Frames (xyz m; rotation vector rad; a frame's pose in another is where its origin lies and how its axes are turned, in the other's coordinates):
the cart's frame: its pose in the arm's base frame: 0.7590 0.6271 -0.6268 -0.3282 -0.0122 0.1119
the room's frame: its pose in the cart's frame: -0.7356 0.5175 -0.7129 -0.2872 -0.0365 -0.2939
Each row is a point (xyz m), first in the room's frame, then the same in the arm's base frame.
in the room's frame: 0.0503 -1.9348 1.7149
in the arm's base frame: -0.4327 0.2228 1.0198
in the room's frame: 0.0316 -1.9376 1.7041
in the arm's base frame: -0.4510 0.2168 1.0096
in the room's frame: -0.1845 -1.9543 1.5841
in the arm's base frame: -0.6594 0.1628 0.8870
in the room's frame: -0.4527 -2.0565 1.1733
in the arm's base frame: -0.9202 -0.1207 0.5665
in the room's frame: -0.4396 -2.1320 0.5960
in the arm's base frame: -0.8915 -0.5158 0.1396
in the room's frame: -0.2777 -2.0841 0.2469
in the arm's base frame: -0.7049 -0.6996 -0.1463
